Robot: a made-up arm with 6 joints.
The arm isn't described. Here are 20 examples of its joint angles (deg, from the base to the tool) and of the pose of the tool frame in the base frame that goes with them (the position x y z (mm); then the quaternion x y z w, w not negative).
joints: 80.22 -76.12 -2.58 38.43 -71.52 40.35
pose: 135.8 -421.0 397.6 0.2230 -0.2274 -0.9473 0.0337
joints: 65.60 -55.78 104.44 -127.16 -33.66 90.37
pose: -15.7 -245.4 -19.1 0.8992 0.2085 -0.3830 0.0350
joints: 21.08 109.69 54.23 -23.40 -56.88 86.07
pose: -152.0 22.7 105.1 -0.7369 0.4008 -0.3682 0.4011
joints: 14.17 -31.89 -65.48 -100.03 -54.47 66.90
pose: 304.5 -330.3 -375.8 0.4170 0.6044 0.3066 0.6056
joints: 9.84 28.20 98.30 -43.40 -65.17 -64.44
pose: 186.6 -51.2 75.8 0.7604 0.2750 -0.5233 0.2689
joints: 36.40 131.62 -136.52 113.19 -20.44 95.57
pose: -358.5 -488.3 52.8 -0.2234 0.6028 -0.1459 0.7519
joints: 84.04 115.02 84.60 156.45 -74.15 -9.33
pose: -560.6 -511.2 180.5 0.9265 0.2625 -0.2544 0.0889
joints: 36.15 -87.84 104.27 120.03 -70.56 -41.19
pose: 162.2 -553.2 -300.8 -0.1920 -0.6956 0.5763 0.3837
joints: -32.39 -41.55 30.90 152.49 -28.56 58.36
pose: 277.9 405.4 -152.2 0.8036 -0.1405 0.5780 0.0212
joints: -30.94 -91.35 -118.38 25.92 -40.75 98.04
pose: -143.4 -3.4 -139.5 0.3257 0.4263 -0.8264 0.1711
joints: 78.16 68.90 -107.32 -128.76 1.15 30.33
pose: -196.3 -12.5 -292.1 0.3692 -0.4337 -0.7550 0.3249
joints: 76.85 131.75 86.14 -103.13 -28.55 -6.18
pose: -159.9 -382.8 177.6 -0.1538 -0.6656 0.7284 0.0517
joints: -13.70 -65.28 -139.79 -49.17 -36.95 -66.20
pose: 81.5 -400.8 -194.9 0.4088 0.1975 0.8432 0.2880
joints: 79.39 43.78 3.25 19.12 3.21 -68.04
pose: 147.4 -210.5 -94.6 0.4247 0.3929 -0.7187 0.3857
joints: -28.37 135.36 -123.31 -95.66 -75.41 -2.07
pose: -610.3 75.6 186.0 0.6035 0.0128 -0.4043 0.6871
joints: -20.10 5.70 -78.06 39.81 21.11 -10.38
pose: 88.3 34.4 126.8 0.5129 0.8274 0.0304 0.2269
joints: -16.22 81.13 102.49 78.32 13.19 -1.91
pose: -248.6 366.5 -50.0 -0.3156 0.0735 -0.8883 0.3255
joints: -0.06 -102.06 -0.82 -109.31 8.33 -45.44
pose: -181.9 -367.5 -421.2 -0.8205 0.0806 -0.5607 0.0761
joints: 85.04 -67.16 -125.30 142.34 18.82 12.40
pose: 222.8 -438.4 167.2 0.5674 -0.6459 -0.3763 0.3454
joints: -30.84 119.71 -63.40 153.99 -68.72 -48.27
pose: -714.6 19.7 -35.2 0.4611 -0.2160 0.5857 0.6306
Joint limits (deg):
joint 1: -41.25..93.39
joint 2: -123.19..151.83
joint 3: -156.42..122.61
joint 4: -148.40..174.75
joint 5: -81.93..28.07
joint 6: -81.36..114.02
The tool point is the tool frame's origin. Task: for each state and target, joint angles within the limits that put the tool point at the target. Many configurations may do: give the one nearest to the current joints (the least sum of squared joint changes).
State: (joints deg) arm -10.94 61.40 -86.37 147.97 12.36 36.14
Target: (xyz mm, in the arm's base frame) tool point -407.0 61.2 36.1
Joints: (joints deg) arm 35.97 69.21 -101.33 137.27 6.53 39.45
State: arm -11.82 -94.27 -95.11 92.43 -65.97 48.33
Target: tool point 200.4 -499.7 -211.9
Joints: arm 6.65 -120.00 -79.90 130.64 -66.19 44.78
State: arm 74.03 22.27 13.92 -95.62 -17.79 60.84
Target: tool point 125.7 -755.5 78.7
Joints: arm 89.70 0.45 -30.03 -96.93 -6.37 61.60
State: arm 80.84 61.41 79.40 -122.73 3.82 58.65
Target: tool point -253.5 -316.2 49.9
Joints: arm 58.16 49.49 96.81 -117.92 1.80 56.30
